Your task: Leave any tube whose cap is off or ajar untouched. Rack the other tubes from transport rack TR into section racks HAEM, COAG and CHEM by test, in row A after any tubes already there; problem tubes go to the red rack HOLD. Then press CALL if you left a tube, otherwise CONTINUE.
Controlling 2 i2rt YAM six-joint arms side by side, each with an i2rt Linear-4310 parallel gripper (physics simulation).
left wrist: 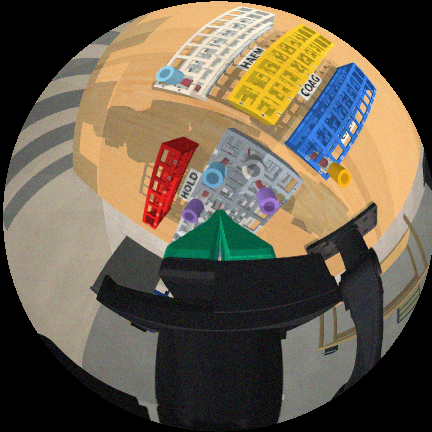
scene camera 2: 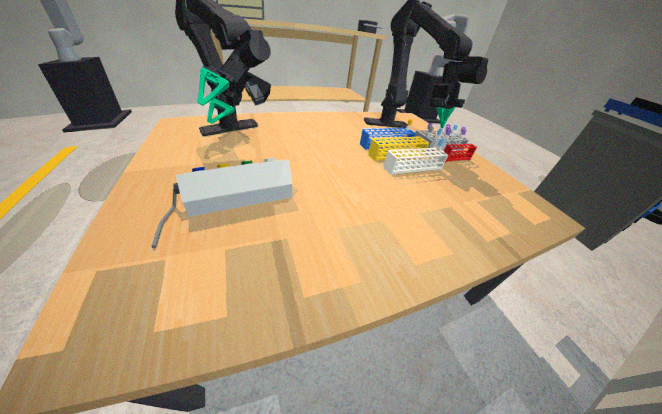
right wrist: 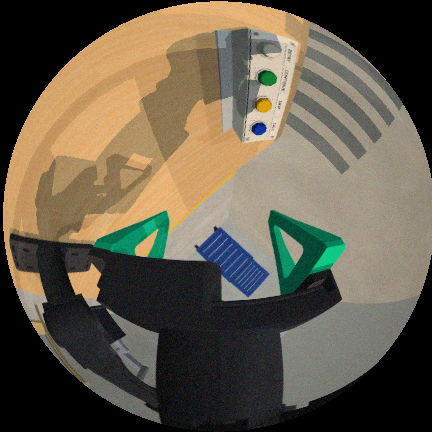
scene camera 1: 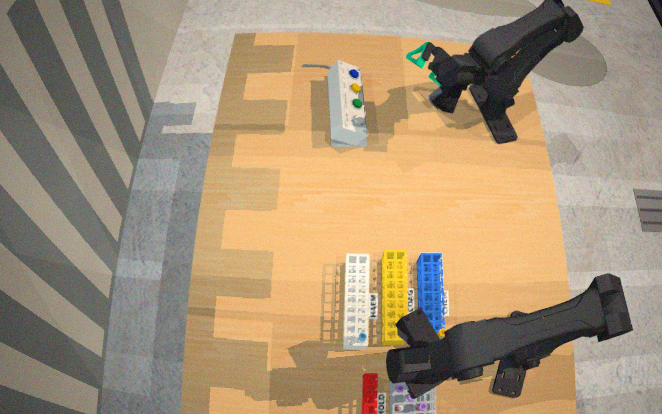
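Pixels of known places: left gripper, fingertip midpoint: (left wrist: 219,215) (scene camera 2: 442,128) (scene camera 1: 412,381); right gripper, fingertip midpoint: (scene camera 2: 205,114) (right wrist: 218,215) (scene camera 1: 418,65); left arm's base, origin of the base link: (left wrist: 345,234) (scene camera 2: 386,124) (scene camera 1: 515,354); right arm's base, origin of the base link: (scene camera 2: 229,127) (right wrist: 48,255) (scene camera 1: 492,113).
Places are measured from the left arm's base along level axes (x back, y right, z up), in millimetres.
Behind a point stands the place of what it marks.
Grey transport rack TR (left wrist: 272,156) {x -239, y -61, z 57 mm} stands beside red HOLD (scene camera 1: 370,387) {x -302, y -154, z 8 mm} (scene camera 2: 460,156) {x -287, y -212, z 13 mm} (left wrist: 181,143) {x -312, y -129, z 32 mm}. Its tubes include a light-blue-capped one (left wrist: 215,174) {x -263, y -101, z 94 mm}, purple-capped ones (left wrist: 192,211) {x -252, y -141, z 94 mm} (left wrist: 268,200) {x -222, y -83, z 94 mm} and a pale grey-topped one (left wrist: 253,166) {x -251, y -76, z 94 mm}. My left gripper (scene camera 2: 442,126) {x -233, y -128, z 89 mm} (left wrist: 219,215) {x -233, y -128, z 89 mm} is shut, tips together low over TR, hiding tubes behind them. White HAEM (scene camera 2: 392,164) {x -431, y 104, z 32 mm} holds a light-blue-capped tube (scene camera 1: 363,336) {x -352, y -67, z 94 mm} (left wrist: 167,75) {x -349, y -67, z 94 mm}; blue CHEM (scene camera 2: 367,140) {x -287, y 150, z 35 mm} holds a yellow-capped tube (scene camera 1: 441,332) {x -205, y -16, z 94 mm} (left wrist: 340,175) {x -206, y -18, z 94 mm}. Yellow COAG (scene camera 2: 377,151) {x -365, y 134, z 36 mm} stands between. My right gripper (right wrist: 218,215) {x -408, y 602, z 128 mm} is open and empty, above the table's far side.
The button box (scene camera 1: 340,136) {x -541, y 380, z 47 mm} (scene camera 2: 235,185) {x -595, y 484, z 52 mm} (right wrist: 233,75) {x -536, y 486, z 8 mm} stands across the table from the racks, with a blue CALL button (scene camera 1: 354,73) {x -562, y 566, z 70 mm} (right wrist: 258,128) {x -558, y 567, z 68 mm} and a green CONTINUE button (scene camera 1: 357,103) {x -527, y 471, z 71 mm} (right wrist: 267,78) {x -525, y 477, z 68 mm}. A cable trails from it. My left arm partly covers CHEM and TR in scene camera 1.
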